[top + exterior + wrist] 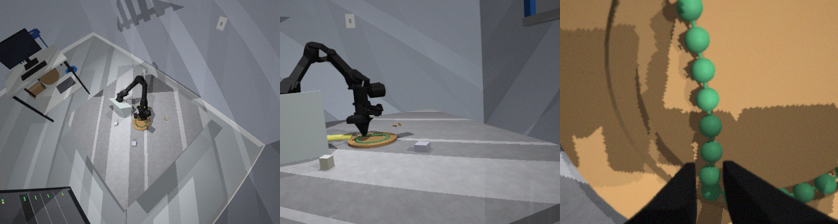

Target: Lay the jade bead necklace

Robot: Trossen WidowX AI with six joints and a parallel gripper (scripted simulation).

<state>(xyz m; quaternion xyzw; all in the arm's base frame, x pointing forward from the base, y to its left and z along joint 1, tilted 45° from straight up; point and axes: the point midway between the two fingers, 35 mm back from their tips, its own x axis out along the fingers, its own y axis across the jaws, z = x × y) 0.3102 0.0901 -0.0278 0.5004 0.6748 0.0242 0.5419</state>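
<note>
The yellow sheet lies 110 mm to the left of my gripper tip, 90 mm behind it and 10 mm below it. Also, from my gripper tip: grey cube 290 mm to the right, 120 mm ahead; beige cube 250 mm to the right, 200 mm behind.
</note>
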